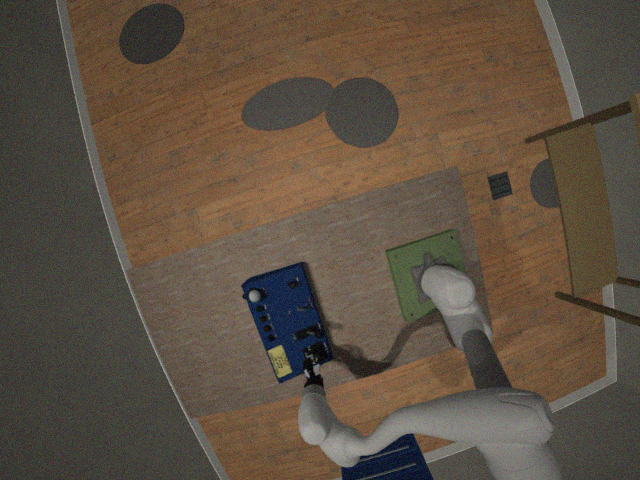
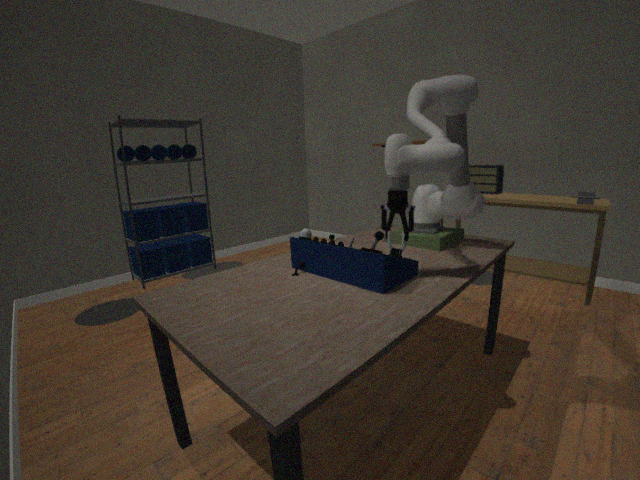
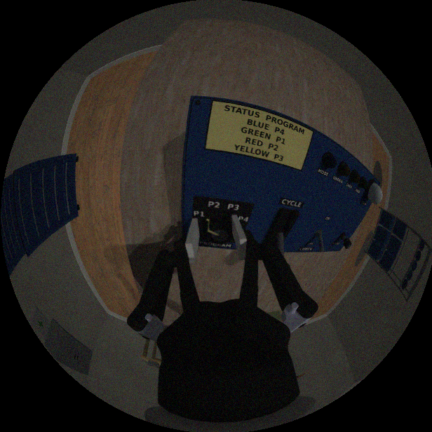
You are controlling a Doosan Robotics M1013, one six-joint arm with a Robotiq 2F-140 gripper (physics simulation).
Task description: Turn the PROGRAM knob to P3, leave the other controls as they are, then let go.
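Frame: origin at the arm's base, x ahead, y left, z up, level; metres.
Seen in the pictures: gripper, fingertip midpoint: [image 1: 313, 360] [image 2: 396, 248]; arm's base, origin of the base link: [image 1: 431, 279] [image 2: 426, 231].
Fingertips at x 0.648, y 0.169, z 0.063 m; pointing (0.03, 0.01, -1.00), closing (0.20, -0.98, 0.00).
Offsets run from my fingertips to a thing's top centre. "spot": to the spot under its first point.
The blue control panel [image 1: 281, 302] [image 2: 336, 260] [image 3: 200, 175] lies on the table. The black PROGRAM knob [image 3: 214, 229] is near one end, with labels P1 to P4 around it. Its pale yellow pointer mark is on the P1/P2 side; the exact setting is unclear. My gripper [image 1: 311, 367] [image 2: 397, 248] [image 3: 214, 225] is partly open, pointing down at the knob with one pale fingertip on each side. Nothing is gripped. The fingers partly hide the knob and the P4 and PROGRAM labels. Fingertip height is hard to tell.
The CYCLE lever slot [image 3: 286, 220] is beside the right finger. A yellow status card {dx +0.144, dy -0.049, dz +0.024 m} [image 1: 279, 361] [image 3: 260, 135], small black knobs and a white dome {spot: dx +0.124, dy -0.393, dz +0.060 m} [image 1: 254, 295] [image 2: 305, 233] [image 3: 374, 193] are on the panel. The green base plate [image 1: 398, 273] carries the arm.
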